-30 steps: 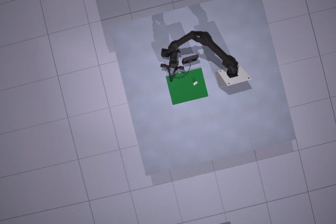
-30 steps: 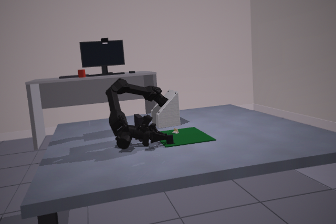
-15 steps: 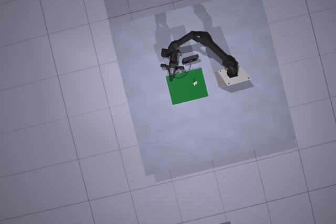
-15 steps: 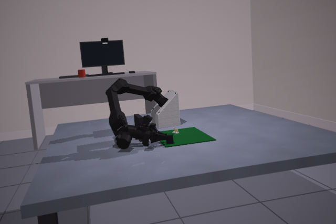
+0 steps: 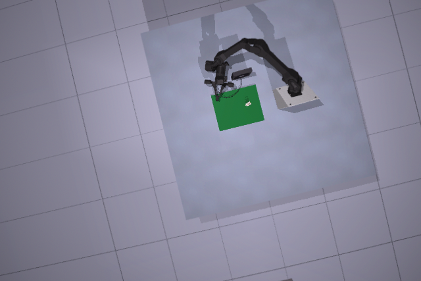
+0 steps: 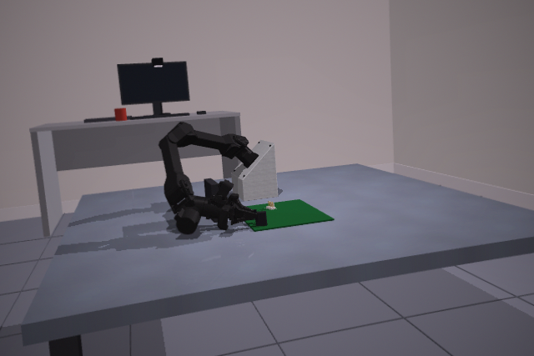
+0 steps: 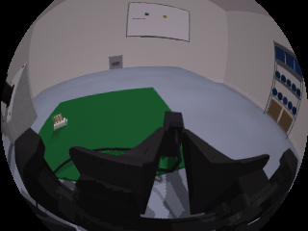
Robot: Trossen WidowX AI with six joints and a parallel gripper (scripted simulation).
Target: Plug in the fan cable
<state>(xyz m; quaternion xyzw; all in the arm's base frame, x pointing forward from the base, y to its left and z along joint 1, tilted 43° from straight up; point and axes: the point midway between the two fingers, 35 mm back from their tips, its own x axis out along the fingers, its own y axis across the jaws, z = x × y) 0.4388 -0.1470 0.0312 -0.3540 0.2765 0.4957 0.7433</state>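
Now: gripper tip 1 cm to the right of the black fan plug and 1 cm above it. The rest, counted from my gripper tip: four-pin header: 19 cm behind, 9 cm to the left, 4 cm below; then black fan: 18 cm behind, 9 cm to the right, 2 cm above; then green board: 11 cm behind, 10 cm to the left, 5 cm below.
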